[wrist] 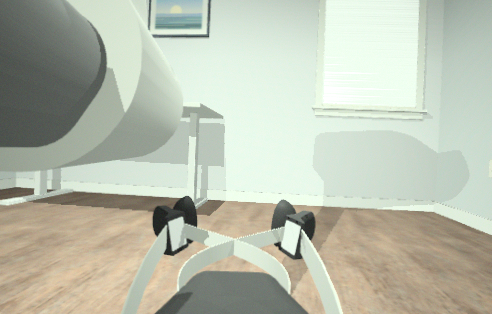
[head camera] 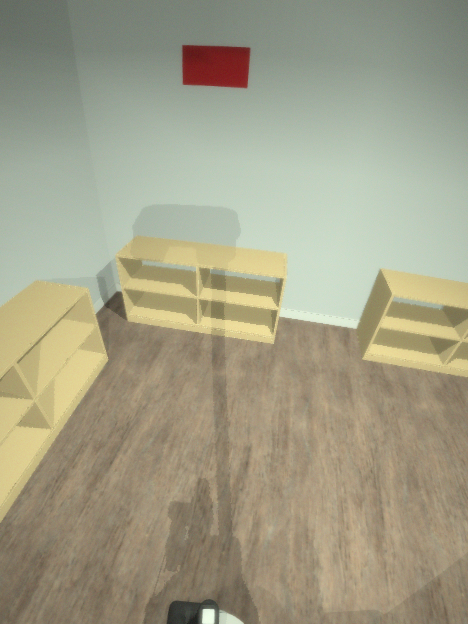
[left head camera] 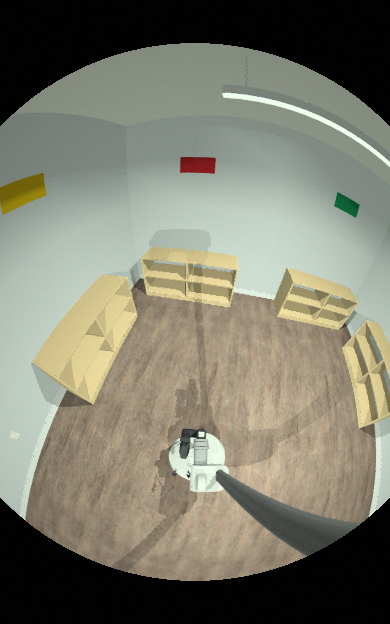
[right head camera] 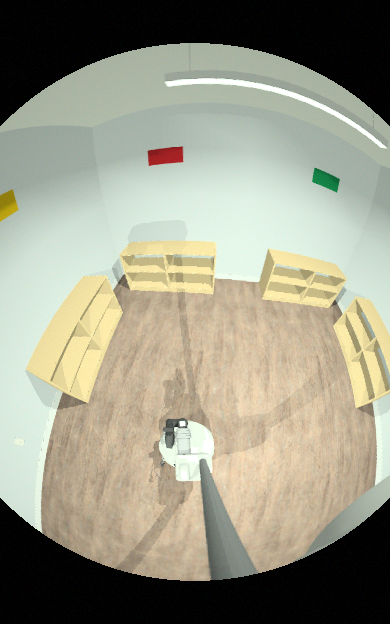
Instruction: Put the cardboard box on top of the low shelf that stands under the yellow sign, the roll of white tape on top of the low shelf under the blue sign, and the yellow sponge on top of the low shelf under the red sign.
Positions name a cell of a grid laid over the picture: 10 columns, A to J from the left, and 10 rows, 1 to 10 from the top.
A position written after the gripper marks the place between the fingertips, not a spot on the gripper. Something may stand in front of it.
Observation:
In view: the gripper (wrist: E7), a window (wrist: H3) and a red sign (head camera: E2).

